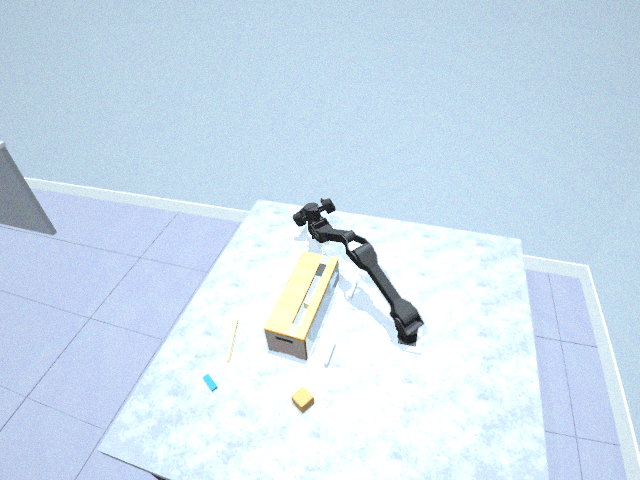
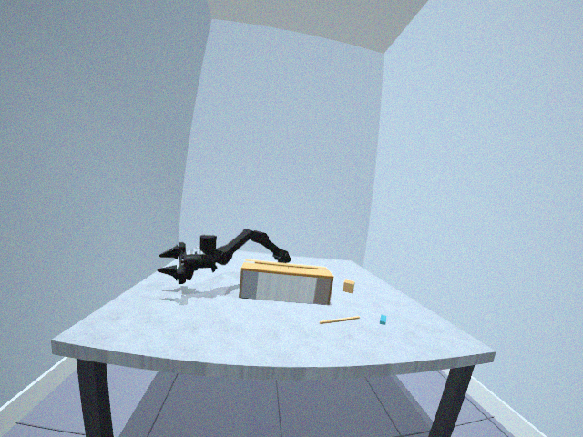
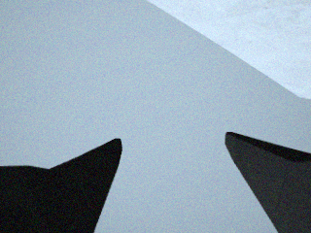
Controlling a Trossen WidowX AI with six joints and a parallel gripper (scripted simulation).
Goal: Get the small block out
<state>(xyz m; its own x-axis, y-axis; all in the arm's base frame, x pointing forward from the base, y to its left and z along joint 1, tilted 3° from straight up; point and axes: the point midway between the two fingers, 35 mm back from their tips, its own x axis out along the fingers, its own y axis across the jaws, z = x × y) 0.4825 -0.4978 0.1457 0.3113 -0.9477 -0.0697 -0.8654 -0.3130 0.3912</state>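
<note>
Now: the box 150 mm behind my gripper tip, 510 mm to the left of it and 60 mm below it. From my gripper tip the other things lie so: tan block 140 mm behind, 530 mm to the left, 40 mm below; thin yellow stick 110 mm ahead, 700 mm to the left, 120 mm below.
</note>
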